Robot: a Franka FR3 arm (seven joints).
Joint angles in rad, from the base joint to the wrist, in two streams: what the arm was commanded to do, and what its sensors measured. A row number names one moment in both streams.
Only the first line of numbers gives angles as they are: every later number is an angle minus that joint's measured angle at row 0.
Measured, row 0: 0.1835, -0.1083, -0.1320, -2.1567, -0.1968, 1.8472, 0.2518
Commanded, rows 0 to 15: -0.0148, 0.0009, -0.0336, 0.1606, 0.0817, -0.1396, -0.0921; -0.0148, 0.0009, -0.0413, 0.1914, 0.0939, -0.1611, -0.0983; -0.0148, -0.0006, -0.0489, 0.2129, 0.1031, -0.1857, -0.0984; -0.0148, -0.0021, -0.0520, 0.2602, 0.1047, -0.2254, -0.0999; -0.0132, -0.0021, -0.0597, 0.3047, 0.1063, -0.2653, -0.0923; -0.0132, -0.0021, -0.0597, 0.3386, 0.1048, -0.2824, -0.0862; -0.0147, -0.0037, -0.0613, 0.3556, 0.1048, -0.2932, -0.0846; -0.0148, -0.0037, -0.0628, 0.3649, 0.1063, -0.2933, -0.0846; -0.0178, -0.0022, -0.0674, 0.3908, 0.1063, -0.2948, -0.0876; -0.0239, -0.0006, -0.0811, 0.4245, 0.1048, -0.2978, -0.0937; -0.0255, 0.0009, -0.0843, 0.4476, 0.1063, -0.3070, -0.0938; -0.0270, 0.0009, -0.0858, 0.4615, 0.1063, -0.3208, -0.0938; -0.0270, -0.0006, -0.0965, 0.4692, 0.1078, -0.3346, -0.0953; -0.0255, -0.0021, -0.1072, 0.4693, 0.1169, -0.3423, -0.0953; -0.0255, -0.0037, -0.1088, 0.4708, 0.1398, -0.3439, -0.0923; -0.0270, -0.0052, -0.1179, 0.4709, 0.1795, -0.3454, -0.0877
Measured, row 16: -0.0180, -0.0139, -0.1049, 0.4478, 0.1055, -0.3179, -0.0795
